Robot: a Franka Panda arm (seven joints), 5 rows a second.
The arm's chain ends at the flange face. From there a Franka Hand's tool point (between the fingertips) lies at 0.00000 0.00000 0.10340 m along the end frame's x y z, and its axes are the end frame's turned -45 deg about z.
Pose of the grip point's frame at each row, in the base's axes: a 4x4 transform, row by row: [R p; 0 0 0 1], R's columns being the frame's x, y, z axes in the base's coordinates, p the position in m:
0.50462 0.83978 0.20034 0.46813; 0.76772 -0.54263 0.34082 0.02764; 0.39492 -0.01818 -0.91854 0.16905; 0 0 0 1
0.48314 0.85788 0.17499 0.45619; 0.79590 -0.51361 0.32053 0.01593; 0.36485 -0.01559 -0.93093 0.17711; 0 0 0 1
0.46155 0.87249 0.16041 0.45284; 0.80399 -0.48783 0.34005 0.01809; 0.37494 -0.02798 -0.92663 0.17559; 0 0 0 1
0.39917 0.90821 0.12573 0.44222; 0.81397 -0.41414 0.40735 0.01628; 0.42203 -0.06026 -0.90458 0.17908; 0 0 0 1
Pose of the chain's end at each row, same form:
0.95063 0.23699 0.20034 0.44741; 0.15916 -0.92656 0.34082 -0.00760; 0.26640 -0.29211 -0.91854 0.26403; 0 0 0 1
0.94824 0.26498 0.17499 0.43810; 0.19961 -0.92596 0.32053 -0.01721; 0.24696 -0.26901 -0.93093 0.27337; 0 0 0 1
0.94331 0.29058 0.16041 0.43625; 0.22356 -0.91345 0.34005 -0.01707; 0.24534 -0.28491 -0.92663 0.27140; 0 0 0 1
0.92446 0.35995 0.12573 0.42922; 0.28272 -0.86840 0.40735 -0.02584; 0.25581 -0.34103 -0.90458 0.27261; 0 0 0 1

